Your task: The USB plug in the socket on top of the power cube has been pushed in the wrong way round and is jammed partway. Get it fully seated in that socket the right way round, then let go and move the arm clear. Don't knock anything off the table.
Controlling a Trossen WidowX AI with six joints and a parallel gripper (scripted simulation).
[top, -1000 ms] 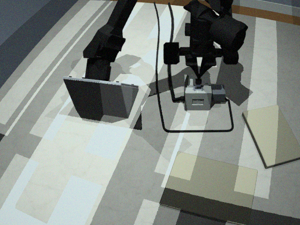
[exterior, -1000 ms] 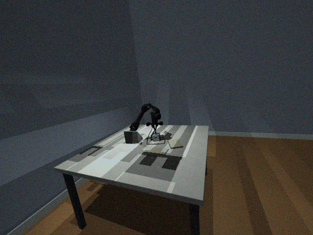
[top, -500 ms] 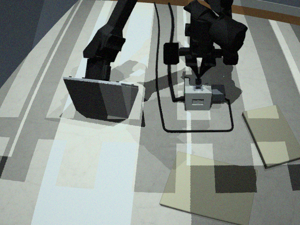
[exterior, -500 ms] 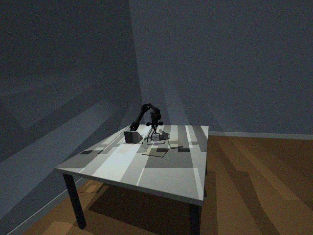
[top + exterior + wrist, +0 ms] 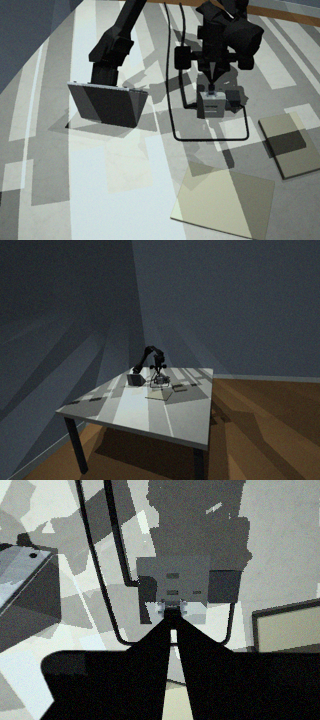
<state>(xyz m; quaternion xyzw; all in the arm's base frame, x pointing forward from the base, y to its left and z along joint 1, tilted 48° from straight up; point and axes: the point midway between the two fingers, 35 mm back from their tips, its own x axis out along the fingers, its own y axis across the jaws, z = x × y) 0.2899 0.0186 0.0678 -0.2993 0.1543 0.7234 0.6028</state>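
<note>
Right now the dark USB plug is 2 cm below my gripper tip.
</note>
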